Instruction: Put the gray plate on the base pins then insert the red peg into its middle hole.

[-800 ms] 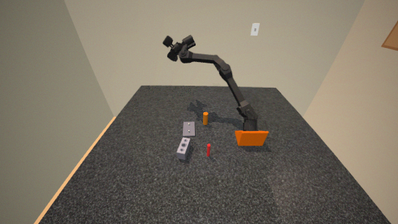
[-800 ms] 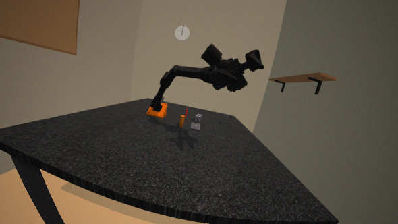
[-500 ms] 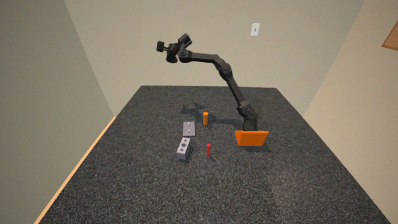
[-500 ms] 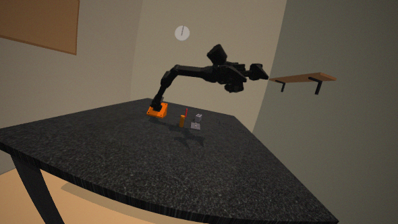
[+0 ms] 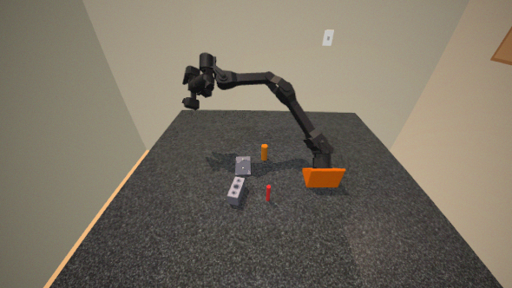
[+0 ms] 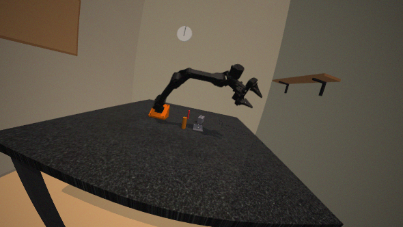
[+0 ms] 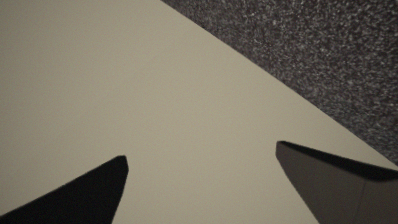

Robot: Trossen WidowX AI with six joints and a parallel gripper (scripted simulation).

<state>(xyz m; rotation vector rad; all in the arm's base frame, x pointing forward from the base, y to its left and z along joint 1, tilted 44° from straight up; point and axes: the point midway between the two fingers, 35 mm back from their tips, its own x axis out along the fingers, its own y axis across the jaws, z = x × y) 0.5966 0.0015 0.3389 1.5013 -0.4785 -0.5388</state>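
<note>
Now: the gray plate 340 mm to the left of my gripper tip, 280 mm behind it and 240 mm below it. Round my gripper tip: gray base 290 mm behind, 270 mm below, 180 mm to the left; then red peg 400 mm behind, 360 mm to the left, 240 mm below; then orange cylinder 390 mm behind, 240 mm below, 130 mm to the left.
</note>
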